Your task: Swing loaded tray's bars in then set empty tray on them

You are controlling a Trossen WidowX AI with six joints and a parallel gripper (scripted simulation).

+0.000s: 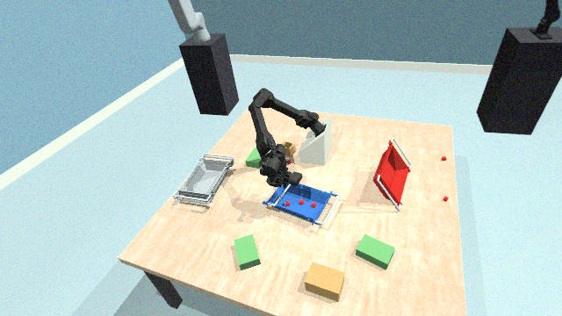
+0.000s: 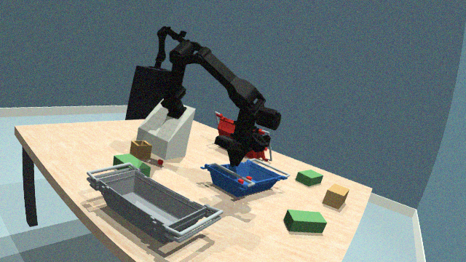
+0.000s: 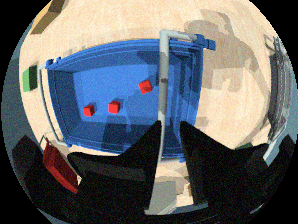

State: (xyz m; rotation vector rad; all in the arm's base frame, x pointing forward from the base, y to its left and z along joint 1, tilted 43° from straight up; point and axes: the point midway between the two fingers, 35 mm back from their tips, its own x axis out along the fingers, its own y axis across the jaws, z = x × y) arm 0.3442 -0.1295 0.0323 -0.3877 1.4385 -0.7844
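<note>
Right now my gripper tip is 190 mm past the red tray, 480 mm to the right of it and 20 mm above it. Also, from my gripper tip: tan block 370 mm ahead, 250 mm to the left, 60 mm below; box 350 mm behind, 80 mm to the right, 70 mm below.
</note>
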